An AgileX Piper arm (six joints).
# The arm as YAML. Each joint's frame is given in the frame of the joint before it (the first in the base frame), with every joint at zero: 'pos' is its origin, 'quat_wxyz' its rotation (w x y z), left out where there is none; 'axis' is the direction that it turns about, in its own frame. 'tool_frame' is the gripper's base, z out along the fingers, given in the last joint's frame.
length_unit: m
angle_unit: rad
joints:
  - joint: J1
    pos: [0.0, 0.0, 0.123]
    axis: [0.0, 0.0, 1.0]
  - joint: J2
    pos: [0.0, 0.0, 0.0]
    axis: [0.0, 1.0, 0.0]
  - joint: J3
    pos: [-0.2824, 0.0, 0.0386]
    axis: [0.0, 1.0, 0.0]
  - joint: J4
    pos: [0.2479, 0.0, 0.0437]
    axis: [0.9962, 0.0, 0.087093]
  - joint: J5
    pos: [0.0, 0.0, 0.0]
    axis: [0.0, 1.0, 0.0]
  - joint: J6
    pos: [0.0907, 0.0, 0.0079]
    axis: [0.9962, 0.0, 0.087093]
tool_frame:
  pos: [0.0, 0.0, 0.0]
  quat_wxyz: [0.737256, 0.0, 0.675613, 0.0]
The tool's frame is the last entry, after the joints.
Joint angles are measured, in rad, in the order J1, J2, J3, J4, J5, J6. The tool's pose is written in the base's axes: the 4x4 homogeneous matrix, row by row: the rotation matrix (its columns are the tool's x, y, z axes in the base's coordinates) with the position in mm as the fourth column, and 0 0 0 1 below. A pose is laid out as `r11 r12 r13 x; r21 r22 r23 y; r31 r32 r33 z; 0 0 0 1`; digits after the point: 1 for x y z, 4 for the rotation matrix.
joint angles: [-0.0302 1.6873 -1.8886 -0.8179 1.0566 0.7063]
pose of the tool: -0.4221 0.6600 0.6214 361.7; 0.1836 0.7335 -0.6544 -68.8; -0.8878 -0.1622 -0.4308 452.1; 0 0 0 1
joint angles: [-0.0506 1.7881 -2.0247 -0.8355 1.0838 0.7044]
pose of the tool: -0.4004 0.6941 0.5983 383.4; 0.1904 0.7017 -0.6866 -79.2; -0.8963 -0.1609 -0.4131 453.4; 0 0 0 1
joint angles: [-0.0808 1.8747 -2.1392 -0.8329 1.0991 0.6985]
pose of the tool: -0.3804 0.7221 0.5778 400.6; 0.2065 0.6753 -0.7080 -92.7; -0.9015 -0.1500 -0.4060 450.9; 0 0 0 1
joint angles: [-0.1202 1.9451 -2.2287 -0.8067 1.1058 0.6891]
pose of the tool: -0.3643 0.7441 0.5600 413.3; 0.2354 0.6554 -0.7177 -109.1; -0.9011 -0.1296 -0.4139 445.4; 0 0 0 1
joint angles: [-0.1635 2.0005 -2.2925 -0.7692 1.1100 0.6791]
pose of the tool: -0.3542 0.7627 0.5412 421.8; 0.2719 0.6377 -0.7207 -127.1; -0.8948 -0.1081 -0.4332 437.4; 0 0 0 1
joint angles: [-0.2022 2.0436 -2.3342 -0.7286 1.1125 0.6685]
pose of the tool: -0.3516 0.7753 0.5247 427.8; 0.3082 0.6251 -0.7171 -143.2; -0.8840 -0.0905 -0.4587 428.0; 0 0 0 1
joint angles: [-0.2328 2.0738 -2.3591 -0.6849 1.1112 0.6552]
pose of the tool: -0.3535 0.7795 0.5170 431.9; 0.3401 0.6220 -0.7053 -155.5; -0.8714 -0.0735 -0.4851 419.3; 0 0 0 1
